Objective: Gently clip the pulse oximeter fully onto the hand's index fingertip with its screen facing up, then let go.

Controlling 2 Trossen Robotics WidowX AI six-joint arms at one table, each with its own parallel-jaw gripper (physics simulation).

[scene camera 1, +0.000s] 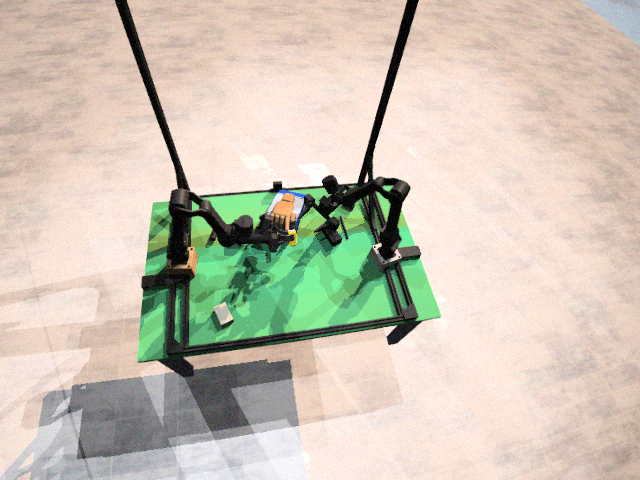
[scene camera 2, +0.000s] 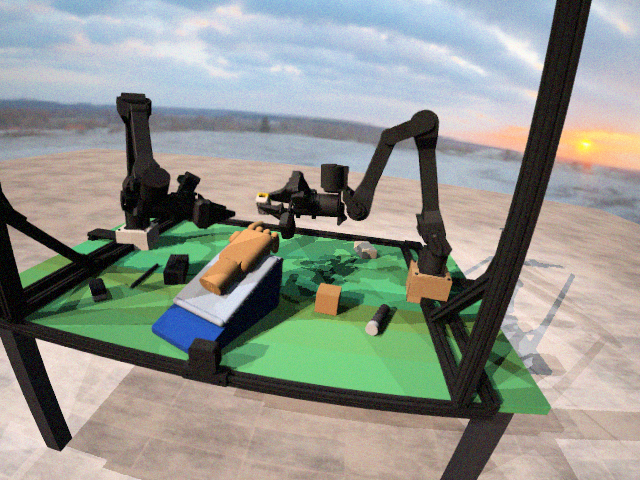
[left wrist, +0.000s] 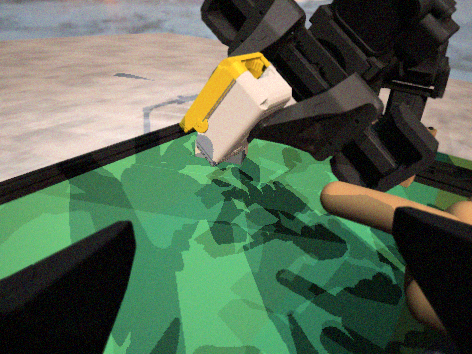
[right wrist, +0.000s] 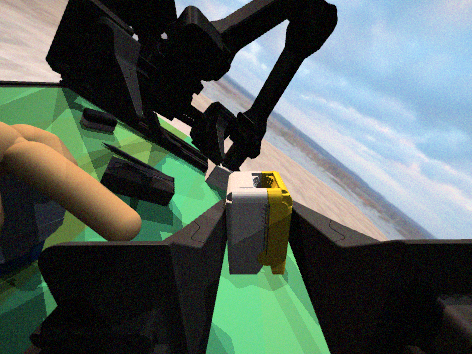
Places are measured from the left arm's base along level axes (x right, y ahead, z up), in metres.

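Where they show: left gripper, fingertip midpoint: [scene camera 1: 306,224] [scene camera 2: 230,210] [left wrist: 264,227] [right wrist: 186,146]; right gripper, fingertip midpoint: [scene camera 1: 293,235] [scene camera 2: 260,201] [left wrist: 234,103] [right wrist: 255,205]; left arm's base, origin of the base link: [scene camera 1: 387,251] [scene camera 2: 137,226] [right wrist: 229,164]; right arm's base, origin of the base link: [scene camera 1: 180,257] [scene camera 2: 430,270].
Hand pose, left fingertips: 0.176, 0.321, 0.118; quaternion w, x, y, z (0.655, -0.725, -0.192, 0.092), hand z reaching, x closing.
Note:
Each offset is from my left fingertips to the top centre of the thing, as dx, dy, dz. "spot": to the spot under its first point.
The yellow and white pulse oximeter @(-0.045, +0.080, +0.044) [scene camera 1: 292,237] [scene camera 2: 262,197] [left wrist: 225,110] [right wrist: 258,225] is gripped across its two halves by my right gripper [right wrist: 255,205]. It is turned on its side, its open end showing in both wrist views; its screen is hidden. It is in the air, apart from the tan hand [scene camera 1: 284,206] [scene camera 2: 248,248], which lies palm-side unclear on a blue and white wedge @(spot: +0.271, -0.026, -0.139) [scene camera 2: 196,321]. An extended finger [left wrist: 365,200] [right wrist: 85,195] shows bare beside the oximeter; I cannot tell surely that it is the index. My left gripper [left wrist: 264,227] is open and empty, near the fingers.
A dark box @(+0.017, -0.138, -0.142) [scene camera 1: 330,232] [scene camera 2: 175,268] [right wrist: 137,181] and a thin pen @(+0.044, -0.218, -0.168) [scene camera 1: 344,227] [scene camera 2: 144,275] lie on the left arm's side. An orange cube @(+0.148, +0.243, -0.127) [scene camera 2: 328,298] and a dark cylinder @(+0.208, +0.350, -0.150) [scene camera 2: 377,319] lie beside the wedge. A pale block @(-0.192, +0.415, -0.147) [scene camera 1: 223,314] [scene camera 2: 364,250] lies farther off.

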